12 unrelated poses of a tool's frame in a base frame.
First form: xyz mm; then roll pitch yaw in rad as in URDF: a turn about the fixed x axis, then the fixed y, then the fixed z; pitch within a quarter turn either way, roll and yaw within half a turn.
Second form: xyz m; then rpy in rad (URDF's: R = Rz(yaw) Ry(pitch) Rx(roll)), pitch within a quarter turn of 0, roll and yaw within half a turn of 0. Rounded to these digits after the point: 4 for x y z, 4 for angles.
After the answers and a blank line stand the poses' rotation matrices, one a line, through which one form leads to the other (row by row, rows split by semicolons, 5 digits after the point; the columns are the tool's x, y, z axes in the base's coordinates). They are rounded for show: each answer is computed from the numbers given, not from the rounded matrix.
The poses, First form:
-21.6 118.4 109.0 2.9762 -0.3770 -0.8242
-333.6 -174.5 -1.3 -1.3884 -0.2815 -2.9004
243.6 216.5 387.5 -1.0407 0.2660 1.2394
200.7 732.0 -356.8 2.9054 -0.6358 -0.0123
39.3 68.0 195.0 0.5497 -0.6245 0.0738
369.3 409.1 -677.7 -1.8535 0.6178 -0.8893
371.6 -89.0 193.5 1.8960 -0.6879 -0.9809
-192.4 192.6 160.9 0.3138 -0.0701 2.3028
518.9 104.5 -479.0 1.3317 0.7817 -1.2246
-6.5 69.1 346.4 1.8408 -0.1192 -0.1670
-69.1 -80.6 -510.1 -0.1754 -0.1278 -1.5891
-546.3 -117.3 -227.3 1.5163 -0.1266 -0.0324
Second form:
-0.0216 0.1184 0.1090 2.9762 -0.3770 -0.8242
-0.3336 -0.1745 -0.0013 -1.3884 -0.2815 -2.9004
0.2436 0.2165 0.3875 -1.0407 0.2660 1.2394
0.2007 0.7320 -0.3568 2.9054 -0.6358 -0.0123
0.0393 0.0680 0.1950 0.5497 -0.6245 0.0738
0.3693 0.4091 -0.6777 -1.8535 0.6178 -0.8893
0.3716 -0.0890 0.1935 1.8960 -0.6879 -0.9809
-0.1924 0.1926 0.1609 0.3138 -0.0701 2.3028
0.5189 0.1045 -0.4790 1.3317 0.7817 -1.2246
-0.0065 0.0691 0.3464 1.8408 -0.1192 -0.1670
-0.0691 -0.0806 -0.5101 -0.1754 -0.1278 -1.5891
-0.5463 -0.1173 -0.2273 1.5163 -0.1266 -0.0324

0.63145 -0.76515 0.12576; -0.68246 -0.62539 -0.37834; 0.36813 0.15308 -0.91709
-0.93283 -0.22195 0.28383; -0.22946 -0.24139 -0.94291; 0.27780 -0.94470 0.17425
0.31392 -0.55190 -0.77257; 0.91233 -0.04995 0.40639; -0.26287 -0.83242 0.48783
0.80454 -0.15090 0.57441; -0.00990 -0.97045 -0.24109; 0.59382 0.18828 -0.78226
0.80905 -0.36750 -0.45868; 0.05982 0.82784 -0.55777; 0.58469 0.42383 0.69174
0.51351 -0.56706 0.64401; -0.63307 0.25627 0.73044; -0.57924 -0.78280 -0.22739
0.42977 -0.60018 -0.67460; -0.64201 0.32223 -0.69569; 0.63492 0.73209 -0.24684
-0.66672 -0.69306 0.27413; 0.74201 -0.65181 0.15675; 0.07004 0.30792 0.94883
0.24082 0.45502 -0.85730; -0.66761 -0.56348 -0.48661; -0.70449 0.68953 0.16808
0.97909 -0.15735 -0.12892; -0.16505 -0.24397 -0.95563; 0.11892 0.95693 -0.26484
-0.01815 0.98408 0.17677; -0.99168 -0.04026 0.12228; 0.12745 -0.17308 0.97663
0.99148 -0.12424 -0.03922; -0.03214 0.05852 -0.99777; 0.12626 0.99052 0.05403

